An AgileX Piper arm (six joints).
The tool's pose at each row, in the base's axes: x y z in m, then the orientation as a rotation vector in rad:
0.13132 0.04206 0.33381 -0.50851 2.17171 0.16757
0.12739 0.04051 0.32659 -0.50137 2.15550 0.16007
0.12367 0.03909 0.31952 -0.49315 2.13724 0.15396
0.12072 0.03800 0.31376 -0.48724 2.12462 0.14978
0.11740 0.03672 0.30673 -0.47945 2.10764 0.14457
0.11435 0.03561 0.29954 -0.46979 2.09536 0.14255
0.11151 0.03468 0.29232 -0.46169 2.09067 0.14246
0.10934 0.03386 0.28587 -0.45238 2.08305 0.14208
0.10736 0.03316 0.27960 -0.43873 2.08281 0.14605
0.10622 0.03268 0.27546 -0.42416 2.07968 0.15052
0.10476 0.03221 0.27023 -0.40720 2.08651 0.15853
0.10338 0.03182 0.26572 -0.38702 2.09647 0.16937
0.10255 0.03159 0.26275 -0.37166 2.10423 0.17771
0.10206 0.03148 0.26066 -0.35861 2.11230 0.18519
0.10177 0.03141 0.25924 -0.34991 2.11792 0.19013
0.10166 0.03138 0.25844 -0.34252 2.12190 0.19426
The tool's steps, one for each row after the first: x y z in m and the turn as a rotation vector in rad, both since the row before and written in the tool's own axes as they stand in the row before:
0.00827 0.00067 0.00104 0.00956 -0.01613 -0.00116
0.00802 0.00071 0.00101 0.00921 -0.01845 -0.00033
0.00649 0.00062 0.00078 0.00645 -0.01279 -0.00005
0.00778 0.00069 0.00107 0.00834 -0.01722 -0.00001
0.00775 0.00076 0.00128 0.00647 -0.01338 0.00347
0.00764 0.00083 0.00141 0.00383 -0.00596 0.00465
0.00666 0.00059 0.00151 0.00479 -0.00897 0.00483
0.00640 0.00059 0.00154 0.00296 -0.00301 0.01099
0.00416 0.00027 0.00113 0.00319 -0.00598 0.01131
0.00525 0.00042 0.00142 0.00101 0.00304 0.01624
0.00458 0.00034 0.00114 0.00013 0.00542 0.02015
0.00297 0.00016 0.00084 0.00001 0.00441 0.01538
0.00203 0.00010 0.00069 -0.00036 0.00523 0.01345
0.00136 0.00004 0.00051 -0.00022 0.00377 0.00898
0.00073 0.00001 0.00034 -0.00012 0.00245 0.00746

